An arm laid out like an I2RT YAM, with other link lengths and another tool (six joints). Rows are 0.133 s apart.
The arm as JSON. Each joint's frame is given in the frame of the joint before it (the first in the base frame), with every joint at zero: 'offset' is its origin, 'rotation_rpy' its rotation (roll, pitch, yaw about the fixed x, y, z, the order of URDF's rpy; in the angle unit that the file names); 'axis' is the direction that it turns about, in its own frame. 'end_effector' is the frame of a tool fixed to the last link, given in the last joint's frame.
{
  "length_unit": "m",
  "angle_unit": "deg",
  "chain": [
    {
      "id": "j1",
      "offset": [
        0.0,
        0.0,
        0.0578
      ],
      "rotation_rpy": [
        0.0,
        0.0,
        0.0
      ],
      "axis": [
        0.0,
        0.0,
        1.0
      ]
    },
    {
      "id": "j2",
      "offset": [
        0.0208,
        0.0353,
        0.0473
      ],
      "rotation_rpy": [
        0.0,
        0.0,
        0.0
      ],
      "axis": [
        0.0,
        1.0,
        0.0
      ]
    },
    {
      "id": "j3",
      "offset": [
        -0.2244,
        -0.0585,
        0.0
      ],
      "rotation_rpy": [
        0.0,
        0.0,
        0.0
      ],
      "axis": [
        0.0,
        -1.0,
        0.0
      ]
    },
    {
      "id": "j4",
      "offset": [
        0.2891,
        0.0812,
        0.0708
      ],
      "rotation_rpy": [
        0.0,
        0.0,
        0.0
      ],
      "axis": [
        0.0,
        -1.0,
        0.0
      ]
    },
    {
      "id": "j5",
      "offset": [
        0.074,
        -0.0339,
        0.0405
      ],
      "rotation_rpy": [
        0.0,
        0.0,
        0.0
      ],
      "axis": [
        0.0,
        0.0,
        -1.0
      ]
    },
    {
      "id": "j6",
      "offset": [
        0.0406,
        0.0,
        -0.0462
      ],
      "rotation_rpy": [
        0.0,
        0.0,
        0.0
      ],
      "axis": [
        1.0,
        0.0,
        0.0
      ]
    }
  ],
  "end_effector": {
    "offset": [
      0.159,
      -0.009,
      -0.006
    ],
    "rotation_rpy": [
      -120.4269,
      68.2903,
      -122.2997
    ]
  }
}
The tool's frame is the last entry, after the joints.
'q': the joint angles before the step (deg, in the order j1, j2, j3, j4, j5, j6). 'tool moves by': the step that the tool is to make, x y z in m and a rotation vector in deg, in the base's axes. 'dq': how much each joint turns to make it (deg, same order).
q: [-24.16 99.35 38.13 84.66 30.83 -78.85]
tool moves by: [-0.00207 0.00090 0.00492 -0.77 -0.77 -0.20]
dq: [0.00 0.01 0.00 1.28 0.02 -0.51]
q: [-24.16 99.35 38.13 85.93 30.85 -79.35]
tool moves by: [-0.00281 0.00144 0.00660 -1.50 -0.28 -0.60]
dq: [0.00 0.01 0.00 1.72 0.00 -1.62]
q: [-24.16 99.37 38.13 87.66 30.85 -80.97]
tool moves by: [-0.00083 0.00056 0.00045 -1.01 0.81 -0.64]
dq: [0.00 0.41 0.00 0.93 0.01 -1.64]
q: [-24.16 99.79 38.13 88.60 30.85 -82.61]
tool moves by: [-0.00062 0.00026 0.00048 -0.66 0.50 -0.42]
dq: [-0.02 0.24 0.00 0.59 -0.01 -1.05]
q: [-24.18 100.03 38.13 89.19 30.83 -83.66]
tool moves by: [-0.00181 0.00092 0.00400 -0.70 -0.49 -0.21]
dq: [0.00 -0.03 0.00 1.00 -0.02 -0.56]
